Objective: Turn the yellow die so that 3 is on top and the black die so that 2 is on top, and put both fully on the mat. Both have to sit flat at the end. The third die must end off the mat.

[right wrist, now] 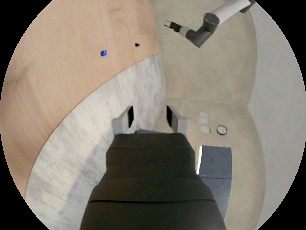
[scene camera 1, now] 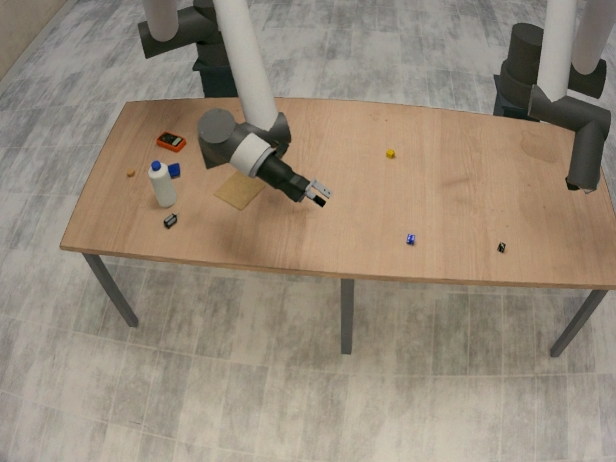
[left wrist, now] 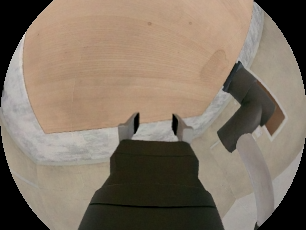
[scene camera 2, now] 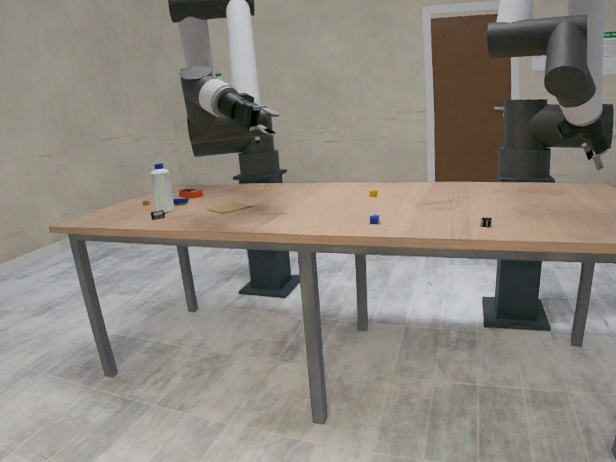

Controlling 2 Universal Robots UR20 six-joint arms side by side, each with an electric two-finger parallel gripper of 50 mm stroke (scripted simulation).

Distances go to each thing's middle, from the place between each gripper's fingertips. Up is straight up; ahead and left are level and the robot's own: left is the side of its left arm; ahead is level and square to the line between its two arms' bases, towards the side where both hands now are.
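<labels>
I find my left gripper (scene camera 2: 595, 163) 17 cm above the tan mat (scene camera 1: 239, 190), and it is also 15 cm short of the mat and 129 cm to the left of it.
From my right hand (scene camera 1: 327, 200), the tan mat is 330 mm below, 240 mm behind and 370 mm to the right. The white bottle (scene camera 1: 159, 175) is a good way below that same right hand, a good way behind it and far to the right of it.
</labels>
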